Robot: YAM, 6 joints.
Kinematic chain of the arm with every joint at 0, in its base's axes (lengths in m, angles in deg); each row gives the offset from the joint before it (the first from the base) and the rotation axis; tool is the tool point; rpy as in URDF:
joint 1: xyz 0 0 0.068 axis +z
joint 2: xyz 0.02 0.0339 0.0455 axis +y
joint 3: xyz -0.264 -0.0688 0 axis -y
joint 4: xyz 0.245 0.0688 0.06 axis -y
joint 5: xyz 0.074 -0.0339 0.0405 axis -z
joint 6: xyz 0.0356 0 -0.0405 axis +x
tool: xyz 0 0 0 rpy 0 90 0
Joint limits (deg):
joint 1: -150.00..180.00
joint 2: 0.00..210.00
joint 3: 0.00..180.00
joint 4: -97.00..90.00
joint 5: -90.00..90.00
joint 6: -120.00..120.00
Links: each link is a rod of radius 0.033 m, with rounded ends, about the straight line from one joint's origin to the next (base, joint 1, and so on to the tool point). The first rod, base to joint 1, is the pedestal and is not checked.
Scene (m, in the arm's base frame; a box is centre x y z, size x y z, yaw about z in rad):
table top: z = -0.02
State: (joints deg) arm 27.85 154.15 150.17 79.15 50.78 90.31
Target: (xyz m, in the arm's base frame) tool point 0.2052 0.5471 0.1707
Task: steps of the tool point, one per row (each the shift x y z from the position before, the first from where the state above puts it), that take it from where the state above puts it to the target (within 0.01 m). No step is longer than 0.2 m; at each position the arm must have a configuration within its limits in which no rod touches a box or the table.
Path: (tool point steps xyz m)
1: -0.0541 0.1329 -0.0625
2: -0.0954 0.1123 -0.0650
3: -0.1276 0.0783 -0.0666

